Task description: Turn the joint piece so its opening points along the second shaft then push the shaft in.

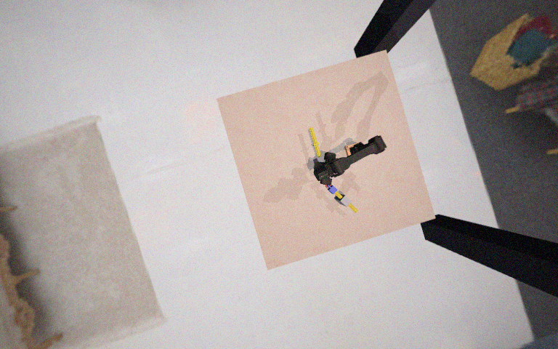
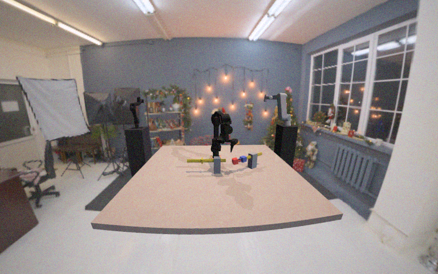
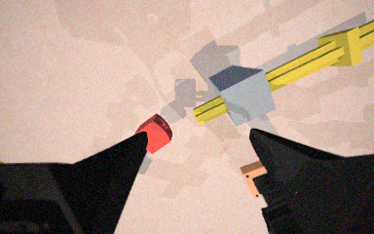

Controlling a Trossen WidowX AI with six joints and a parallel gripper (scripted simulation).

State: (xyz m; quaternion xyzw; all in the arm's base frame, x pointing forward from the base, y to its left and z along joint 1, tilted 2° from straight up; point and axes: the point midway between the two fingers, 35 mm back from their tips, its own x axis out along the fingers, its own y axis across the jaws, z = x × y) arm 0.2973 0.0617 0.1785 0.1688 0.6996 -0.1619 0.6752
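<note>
Now: gripper tip 8 cm to the right of the red joint piece, 8 cm above it and 1 cm past it.
</note>
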